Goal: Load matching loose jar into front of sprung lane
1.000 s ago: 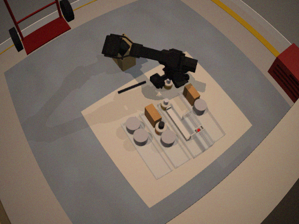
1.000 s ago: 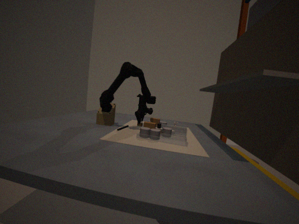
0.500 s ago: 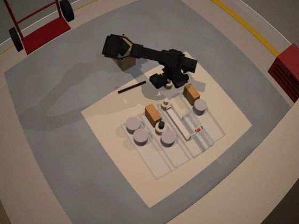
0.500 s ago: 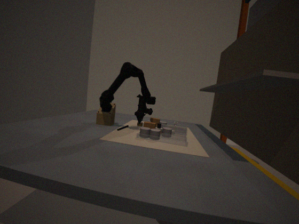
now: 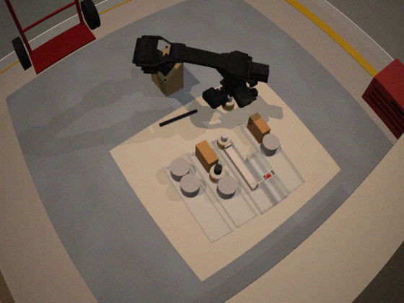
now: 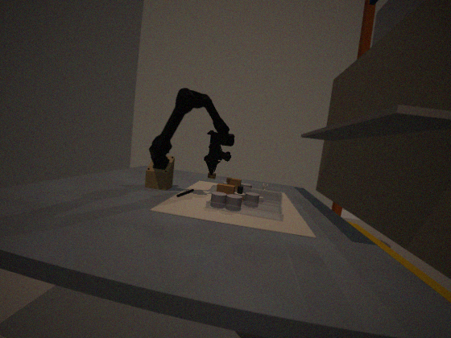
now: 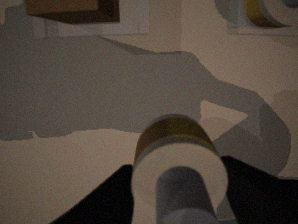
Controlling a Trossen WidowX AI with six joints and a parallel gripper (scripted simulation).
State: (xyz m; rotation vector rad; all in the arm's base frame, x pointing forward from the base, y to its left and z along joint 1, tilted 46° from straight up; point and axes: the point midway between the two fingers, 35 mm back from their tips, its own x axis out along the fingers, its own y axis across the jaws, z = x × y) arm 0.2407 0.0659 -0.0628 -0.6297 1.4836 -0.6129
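My gripper tip is 150 mm short of the cream mat, 90 mm to the left of it and 90 mm above it. Also, from my gripper tip: black bar 140 mm to the right, 90 mm behind, 80 mm below; then white pusher 200 mm ahead, 60 mm to the right, 40 mm below; then clear pusher lane 240 mm ahead, 70 mm to the right, 70 mm below.
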